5 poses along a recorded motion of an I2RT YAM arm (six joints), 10 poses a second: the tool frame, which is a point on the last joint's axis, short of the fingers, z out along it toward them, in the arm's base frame.
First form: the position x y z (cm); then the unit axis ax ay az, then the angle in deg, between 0 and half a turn.
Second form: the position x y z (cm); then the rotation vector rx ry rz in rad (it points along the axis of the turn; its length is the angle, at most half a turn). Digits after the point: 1 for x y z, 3 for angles.
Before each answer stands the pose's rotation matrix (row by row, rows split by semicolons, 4 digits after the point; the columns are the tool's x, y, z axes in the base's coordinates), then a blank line. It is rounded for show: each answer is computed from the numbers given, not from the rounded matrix.
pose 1, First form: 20.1 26.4 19.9 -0.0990 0.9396 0.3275 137.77
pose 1, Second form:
-0.7234 -0.3820 0.5751; 0.0582 0.7962 0.6022; -0.6880 0.4691 -0.5538

20.1 26.4 19.9 -0.238 2.259 0.788
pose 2, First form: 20.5 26.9 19.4 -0.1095 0.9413 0.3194 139.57
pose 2, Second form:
-0.7401 -0.3887 0.5488; 0.0256 0.7992 0.6005; -0.6720 0.4585 -0.5815

20.5 26.9 19.4 -0.267 2.293 0.778
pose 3, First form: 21.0 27.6 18.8 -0.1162 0.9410 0.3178 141.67
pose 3, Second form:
-0.7604 -0.3922 0.5177; 0.0020 0.7957 0.6057; -0.6495 0.4616 -0.6042

21.0 27.6 18.8 -0.287 2.327 0.786
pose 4, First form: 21.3 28.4 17.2 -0.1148 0.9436 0.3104 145.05
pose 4, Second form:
-0.7957 -0.3750 0.4757; -0.0193 0.8007 0.5988; -0.6054 0.4672 -0.6443

21.3 28.4 17.2 -0.291 2.389 0.786
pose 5, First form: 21.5 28.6 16.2 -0.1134 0.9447 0.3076 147.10
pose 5, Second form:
-0.8160 -0.3642 0.4490; -0.0300 0.8023 0.5962; -0.5773 0.4730 -0.6655

21.5 28.6 16.2 -0.291 2.425 0.790
